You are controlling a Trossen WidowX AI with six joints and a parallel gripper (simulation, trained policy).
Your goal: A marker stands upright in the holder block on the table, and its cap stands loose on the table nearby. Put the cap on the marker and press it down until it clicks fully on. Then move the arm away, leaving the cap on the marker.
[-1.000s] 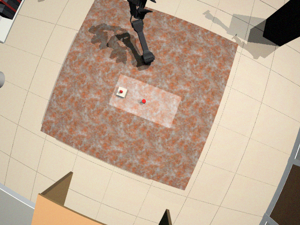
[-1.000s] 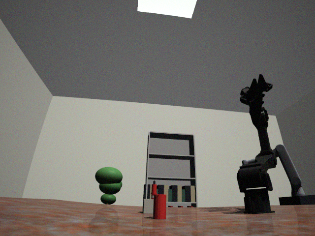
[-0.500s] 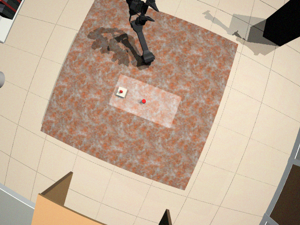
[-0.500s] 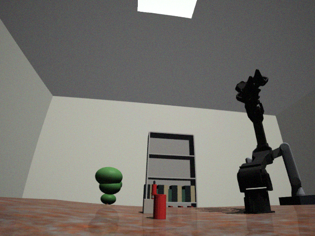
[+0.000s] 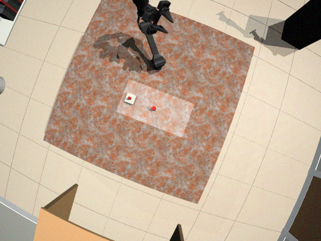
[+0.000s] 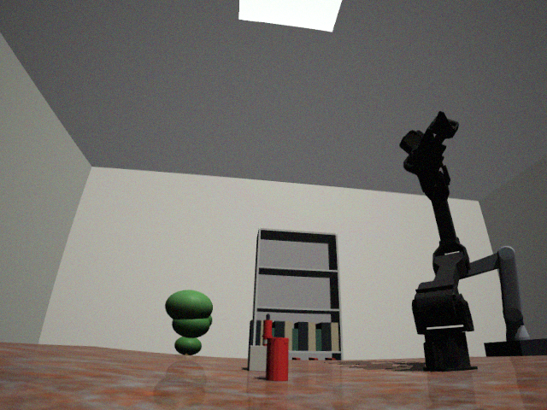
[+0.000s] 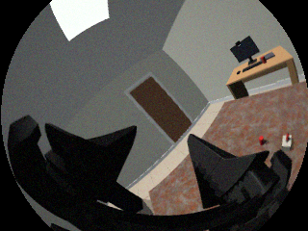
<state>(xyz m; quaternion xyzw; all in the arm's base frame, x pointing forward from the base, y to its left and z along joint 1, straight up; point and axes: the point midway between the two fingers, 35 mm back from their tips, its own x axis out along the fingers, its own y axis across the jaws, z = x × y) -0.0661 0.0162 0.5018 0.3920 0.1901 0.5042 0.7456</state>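
Now: gripper tip 480 mm above the red cap, 360 mm short of it and 40 mm to the right of it. The rest, counted from my gripper tip: white holder block: 490 mm below, 350 mm ahead, 130 mm to the right.
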